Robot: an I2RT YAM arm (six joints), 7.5 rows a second.
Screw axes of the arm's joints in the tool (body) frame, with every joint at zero. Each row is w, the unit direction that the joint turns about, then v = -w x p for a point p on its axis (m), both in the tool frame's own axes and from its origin. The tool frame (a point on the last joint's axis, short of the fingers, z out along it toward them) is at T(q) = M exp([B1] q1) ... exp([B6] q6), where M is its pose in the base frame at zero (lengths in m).
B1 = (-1, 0, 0, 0, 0.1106, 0)
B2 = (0, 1, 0, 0.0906, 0, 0.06)
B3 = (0, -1, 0, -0.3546, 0, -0.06)
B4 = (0, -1, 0, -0.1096, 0, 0)
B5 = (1, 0, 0, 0, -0.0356, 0)
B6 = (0, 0, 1, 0, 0, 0)
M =
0 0 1 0.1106
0 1 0 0
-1 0 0 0.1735
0 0 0 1
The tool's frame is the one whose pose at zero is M.
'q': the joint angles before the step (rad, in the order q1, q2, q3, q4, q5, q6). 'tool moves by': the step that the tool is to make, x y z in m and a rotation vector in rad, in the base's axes. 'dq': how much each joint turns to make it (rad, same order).
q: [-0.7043, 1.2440, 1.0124, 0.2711, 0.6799, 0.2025]
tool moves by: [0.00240, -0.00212, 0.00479, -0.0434, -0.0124, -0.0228]
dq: [0.0019, 0.0163, 0.0062, 0.0698, 0.0229, -0.0347]
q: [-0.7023, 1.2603, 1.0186, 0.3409, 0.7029, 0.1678]
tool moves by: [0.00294, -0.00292, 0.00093, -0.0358, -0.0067, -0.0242]
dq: [0.0009, 0.0211, -0.0016, 0.0734, 0.0220, -0.0343]
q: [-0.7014, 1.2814, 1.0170, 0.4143, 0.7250, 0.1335]
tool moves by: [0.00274, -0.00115, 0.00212, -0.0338, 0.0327, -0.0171]
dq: [0.0041, 0.0152, 0.0031, 0.0536, 0.0130, -0.0670]
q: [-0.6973, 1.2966, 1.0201, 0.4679, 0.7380, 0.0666]
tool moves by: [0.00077, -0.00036, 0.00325, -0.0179, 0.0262, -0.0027]
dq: [0.0005, 0.0043, 0.0084, 0.0149, -0.0030, -0.0413]
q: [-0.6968, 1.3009, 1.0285, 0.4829, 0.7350, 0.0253]
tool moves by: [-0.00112, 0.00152, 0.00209, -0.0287, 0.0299, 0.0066]
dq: [0.0001, -0.0059, -0.0079, 0.0319, -0.0155, -0.0518]
